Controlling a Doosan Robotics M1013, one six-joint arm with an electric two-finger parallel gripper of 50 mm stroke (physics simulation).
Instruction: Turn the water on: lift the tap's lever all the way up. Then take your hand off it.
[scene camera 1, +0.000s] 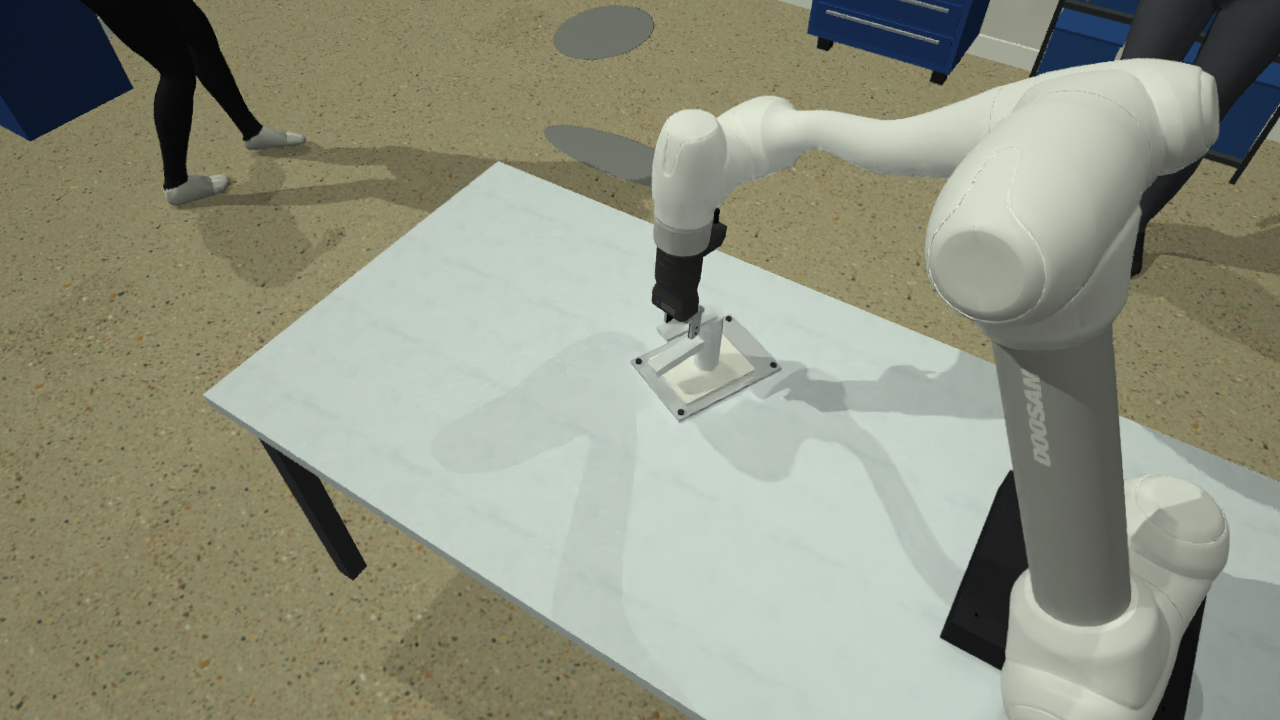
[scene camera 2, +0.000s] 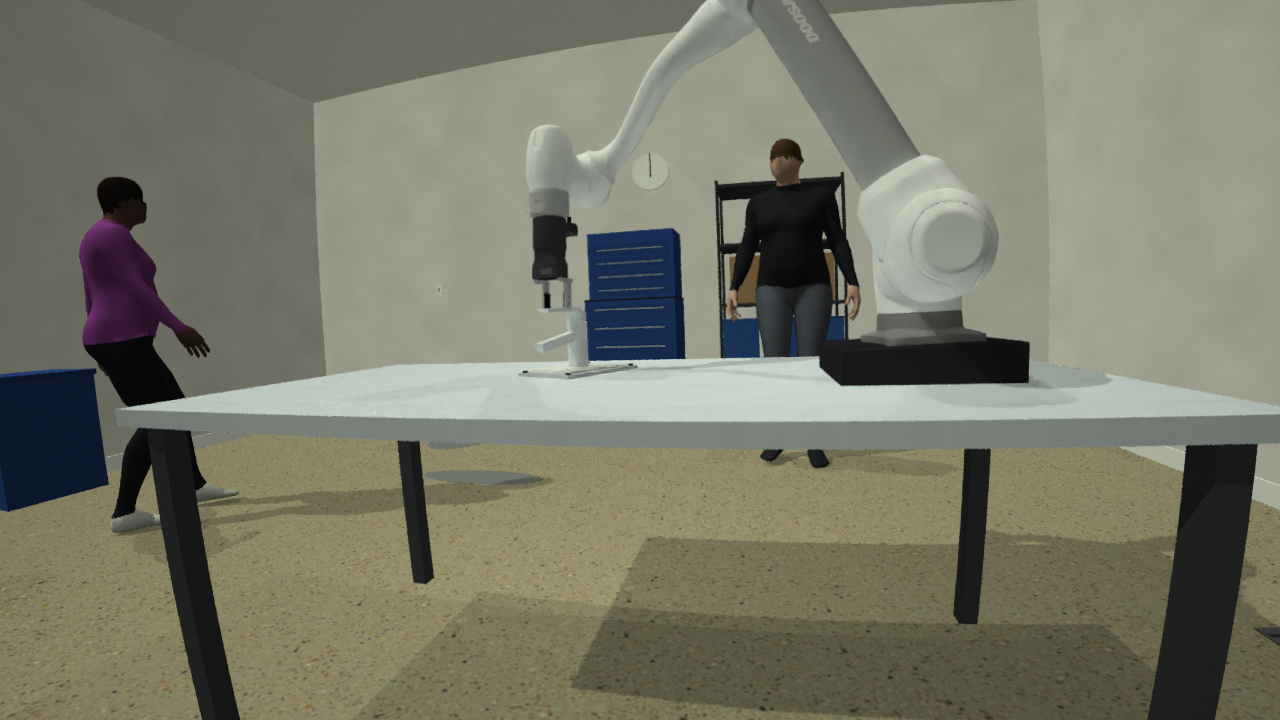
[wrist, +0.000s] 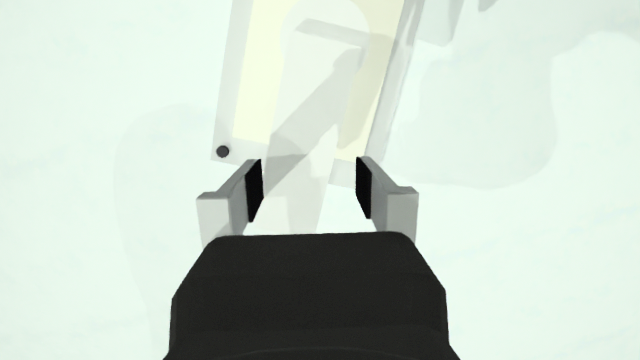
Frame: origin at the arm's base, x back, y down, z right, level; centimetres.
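Where they show: gripper, between the fingertips: (scene camera 1: 681, 327) (scene camera 2: 556, 308) (wrist: 309, 177); arm's base, origin of its link: (scene camera 2: 919, 341).
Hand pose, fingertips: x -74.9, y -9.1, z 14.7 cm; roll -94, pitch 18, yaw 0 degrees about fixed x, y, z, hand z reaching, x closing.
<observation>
Things, the pixels of their top centre, and the offset from my fingertips. "spot": a spot on its surface instead. Level surfaces: height alone.
- upright post, a spot on its surface: (scene camera 1: 709, 347) (scene camera 2: 580, 338) spot: dx +4.2, dy +7.3, dz +4.2 cm
- flat plate, a spot on its surface: (wrist: 228, 100) spot: dx -6.3, dy +14.7, dz +5.3 cm
- flat lever, centre of its top: (wrist: 303, 144) (scene camera 1: 687, 321) (scene camera 2: 560, 307) dx +0.3, dy -0.1, dz +1.8 cm
- pale table, height of its surface: dy +15.5 cm
The white tap has an upright post (scene camera 1: 709, 347) (scene camera 2: 578, 340) on a flat plate (scene camera 1: 659, 388) (scene camera 2: 597, 368) (wrist: 228, 100) with dark screws at its corners. Its spout (scene camera 1: 675, 356) (scene camera 2: 554, 342) slants out and down from the post. Above the spout, the flat lever (scene camera 1: 666, 330) (scene camera 2: 542, 309) (wrist: 302, 80) sticks out from the post's top and looks about level in the second scene view. My gripper (scene camera 1: 682, 325) (scene camera 2: 556, 302) (wrist: 309, 177) points down, open, its fingers close to lever height. In the wrist view the lever runs between the fingers, ungripped; contact cannot be told.
The tap's plate lies on the pale table (scene camera 1: 402, 313) (scene camera 2: 716, 398). The arm's black base block (scene camera 1: 982, 573) (scene camera 2: 921, 365) is on the right. A person in purple (scene camera 2: 119, 277) stands left of the table, another in black (scene camera 2: 789, 237) behind it, near blue cabinets (scene camera 2: 632, 268).
</observation>
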